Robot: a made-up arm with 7 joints. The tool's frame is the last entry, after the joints.
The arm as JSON. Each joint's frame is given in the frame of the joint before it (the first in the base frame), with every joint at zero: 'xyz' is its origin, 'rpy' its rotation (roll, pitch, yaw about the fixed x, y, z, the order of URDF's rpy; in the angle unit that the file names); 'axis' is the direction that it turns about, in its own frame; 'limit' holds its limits. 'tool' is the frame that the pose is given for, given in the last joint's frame.
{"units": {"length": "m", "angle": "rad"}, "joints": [
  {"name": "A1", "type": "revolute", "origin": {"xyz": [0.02, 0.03, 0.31], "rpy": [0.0, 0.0, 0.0]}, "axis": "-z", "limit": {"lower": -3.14, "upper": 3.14}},
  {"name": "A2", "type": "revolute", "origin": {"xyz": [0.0, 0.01, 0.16], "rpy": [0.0, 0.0, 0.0]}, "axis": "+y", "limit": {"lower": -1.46, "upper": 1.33}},
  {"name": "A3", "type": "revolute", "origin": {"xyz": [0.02, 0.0, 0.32], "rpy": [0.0, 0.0, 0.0]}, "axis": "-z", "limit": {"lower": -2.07, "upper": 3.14}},
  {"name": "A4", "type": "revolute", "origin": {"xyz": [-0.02, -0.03, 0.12], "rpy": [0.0, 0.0, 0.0]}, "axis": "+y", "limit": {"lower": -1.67, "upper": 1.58}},
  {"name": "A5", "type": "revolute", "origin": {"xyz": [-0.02, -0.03, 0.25], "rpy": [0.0, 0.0, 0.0]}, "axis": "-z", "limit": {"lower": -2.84, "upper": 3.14}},
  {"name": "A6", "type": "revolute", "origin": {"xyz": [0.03, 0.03, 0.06], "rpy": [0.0, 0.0, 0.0]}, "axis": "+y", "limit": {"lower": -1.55, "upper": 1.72}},
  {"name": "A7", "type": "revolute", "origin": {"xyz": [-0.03, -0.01, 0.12], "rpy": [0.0, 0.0, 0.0]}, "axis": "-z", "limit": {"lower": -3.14, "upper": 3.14}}
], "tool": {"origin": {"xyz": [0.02, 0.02, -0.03], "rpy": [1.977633, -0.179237, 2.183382]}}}
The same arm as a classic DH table. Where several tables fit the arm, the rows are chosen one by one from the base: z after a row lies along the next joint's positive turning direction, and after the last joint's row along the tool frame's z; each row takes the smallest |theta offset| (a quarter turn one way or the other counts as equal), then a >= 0, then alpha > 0; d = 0 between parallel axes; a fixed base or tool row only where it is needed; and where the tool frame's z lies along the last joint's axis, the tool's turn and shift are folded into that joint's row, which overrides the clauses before.
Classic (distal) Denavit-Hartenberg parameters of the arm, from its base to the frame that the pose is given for. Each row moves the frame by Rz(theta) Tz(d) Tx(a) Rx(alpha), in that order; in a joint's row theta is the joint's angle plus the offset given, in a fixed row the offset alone. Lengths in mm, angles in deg.
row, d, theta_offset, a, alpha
base (fixed), 0, 56.31, 36.1, 180
A1, -470, 56.31, 0, 90
A2, 10, 0, 20, -90
A3, -440, 0, -20, 90
A4, -60, 0, -20, -90
A5, -310, 0, 30, 90
A6, 20, 0, -30, -90
A7, -101.9, 50.51, -2.7, 67.08
tool (fixed), 30.6, -168.84, 0, 0
Joint limits (deg, base to tool): -179.91..179.91 -83.65..76.2 -118.6..179.91 -95.68..90.53 -162.72..179.91 -88.81..98.55 -179.91..179.91

